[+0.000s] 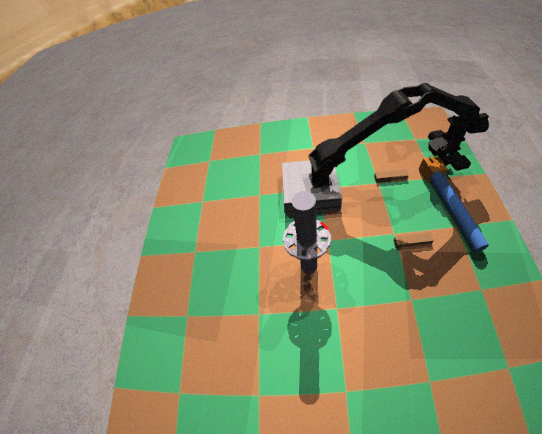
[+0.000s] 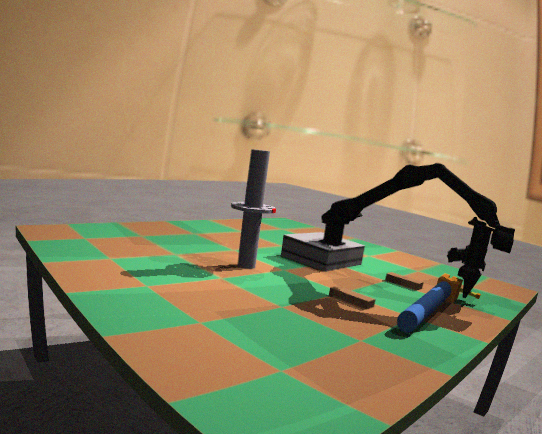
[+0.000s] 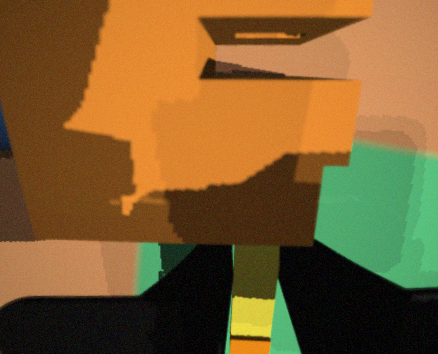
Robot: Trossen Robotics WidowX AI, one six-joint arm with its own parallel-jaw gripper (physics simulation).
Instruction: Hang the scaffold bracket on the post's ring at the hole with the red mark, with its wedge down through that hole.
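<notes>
The scaffold bracket has an orange head (image 1: 432, 167) (image 2: 452, 286) (image 3: 239, 133) and a long blue tube (image 1: 459, 211) (image 2: 424, 307). It is at the right side of the checkered mat, low over it. My gripper (image 1: 452, 161) (image 2: 469, 288) (image 3: 251, 230) is shut on the thin yellow-orange wedge (image 3: 253, 309) that sticks out of the head. The dark post (image 1: 305, 220) (image 2: 254, 207) stands upright far to the left, near the mat's middle. Its grey ring (image 1: 292, 246) (image 2: 243, 207) has several holes, and the red mark (image 1: 324, 226) (image 2: 274, 210) is on the rim towards the arm's base.
The arm's grey base block (image 1: 297, 176) (image 2: 321, 251) sits just behind the post. Two brown bars (image 1: 391, 176) (image 1: 413, 241) (image 2: 404, 281) (image 2: 352, 298) lie flat on the mat between the base and the bracket. The mat's right edge is close to the tube.
</notes>
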